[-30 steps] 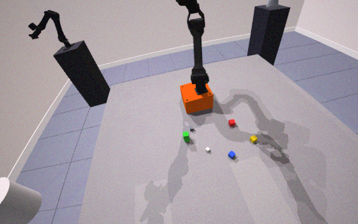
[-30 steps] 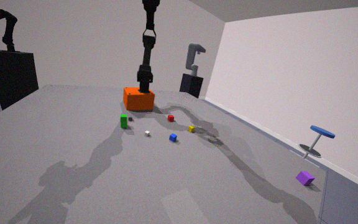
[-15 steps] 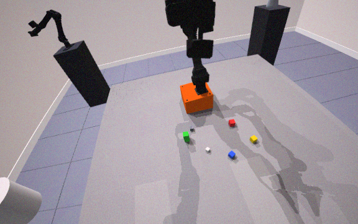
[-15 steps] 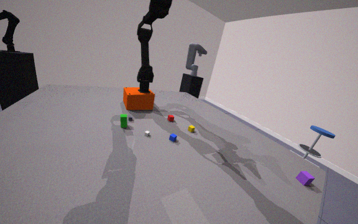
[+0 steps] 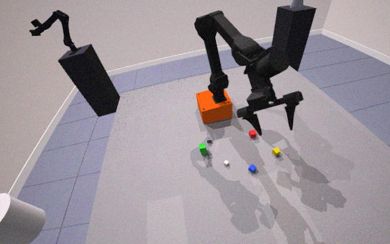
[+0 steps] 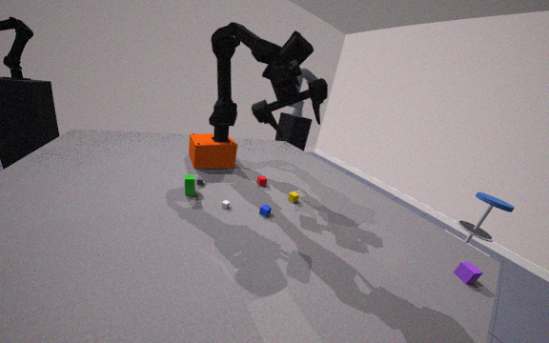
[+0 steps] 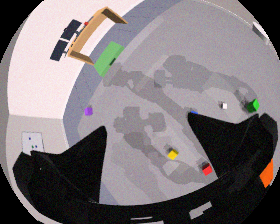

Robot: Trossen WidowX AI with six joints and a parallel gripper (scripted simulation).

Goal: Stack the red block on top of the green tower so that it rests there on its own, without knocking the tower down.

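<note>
Now: gripper tip 22 cm above the red block, 18 cm past it and 4 cm to the right of it. From my gripper tip the other things lie so: blue cube: 23 cm below, 4 cm to the right, 1 cm behind; then yellow cube: 22 cm below, 9 cm to the left, 5 cm behind; then white cube: 23 cm below, 13 cm to the right, 7 cm behind.
</note>
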